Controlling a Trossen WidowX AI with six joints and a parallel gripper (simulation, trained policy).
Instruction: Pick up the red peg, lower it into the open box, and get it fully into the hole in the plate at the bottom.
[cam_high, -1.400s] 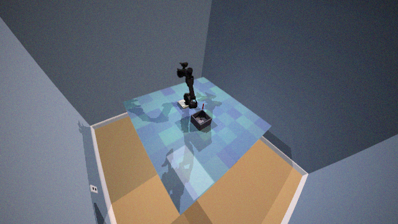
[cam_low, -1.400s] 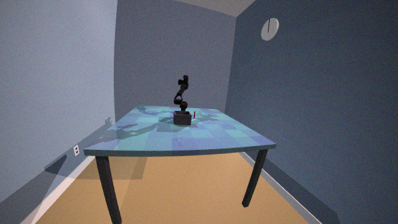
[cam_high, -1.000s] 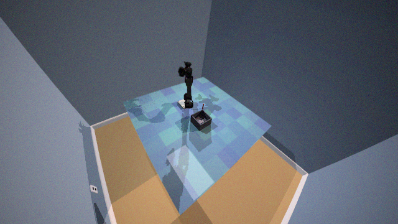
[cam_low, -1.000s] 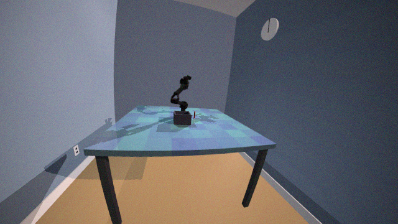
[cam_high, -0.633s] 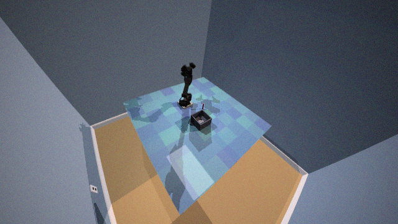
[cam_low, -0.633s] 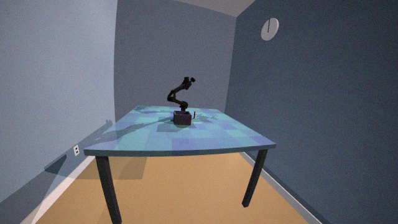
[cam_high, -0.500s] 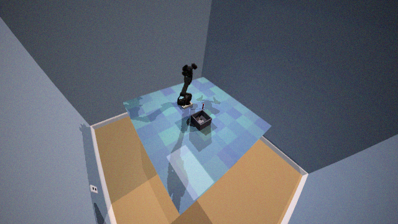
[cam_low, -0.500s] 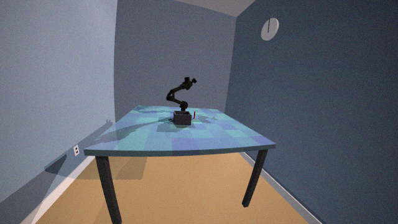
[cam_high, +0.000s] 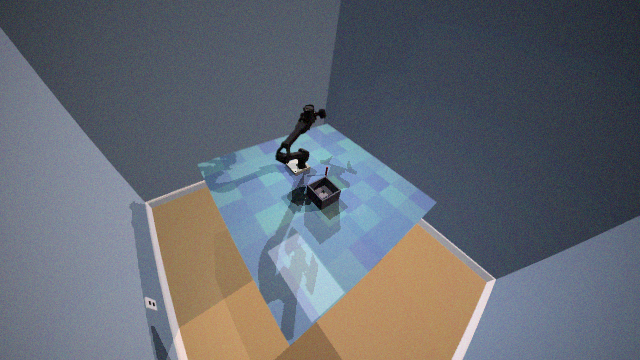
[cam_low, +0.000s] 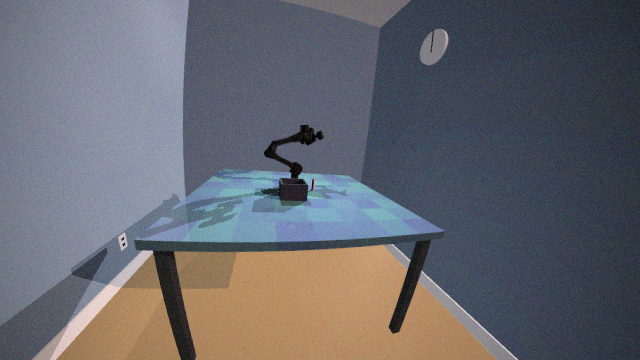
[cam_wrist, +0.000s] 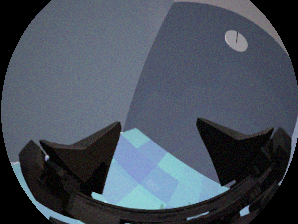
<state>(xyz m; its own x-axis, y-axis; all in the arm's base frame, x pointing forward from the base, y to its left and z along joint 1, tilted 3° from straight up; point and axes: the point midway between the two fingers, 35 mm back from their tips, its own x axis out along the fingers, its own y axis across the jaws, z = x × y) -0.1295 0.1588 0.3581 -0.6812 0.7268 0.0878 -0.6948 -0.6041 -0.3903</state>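
The red peg lies 330 mm below my gripper tip, 310 mm ahead of it and 50 mm to the right of it. From my gripper tip the other things lie so: dark box: 490 mm ahead, 340 mm below, 190 mm to the right; grey plate: 490 mm ahead, 330 mm below, 190 mm to the right.
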